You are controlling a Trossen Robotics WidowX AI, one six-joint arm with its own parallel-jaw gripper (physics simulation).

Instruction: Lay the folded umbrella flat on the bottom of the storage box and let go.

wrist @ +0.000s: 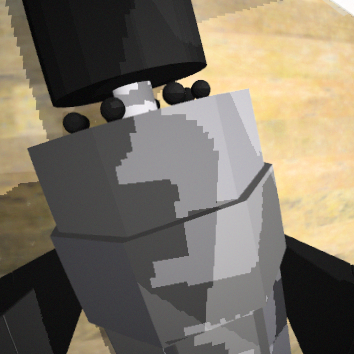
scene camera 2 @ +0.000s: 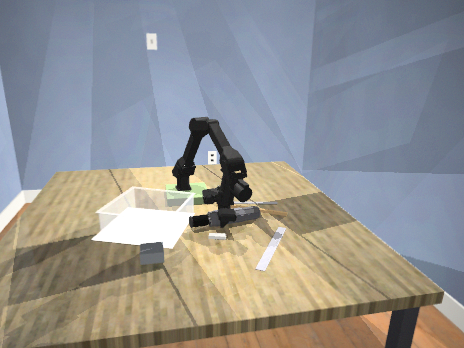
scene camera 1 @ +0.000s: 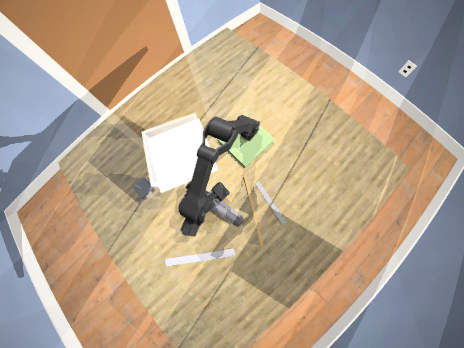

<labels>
my gripper: grips a folded umbrella (scene camera 2: 211, 218)
a storage box (scene camera 2: 145, 215): on the table
</labels>
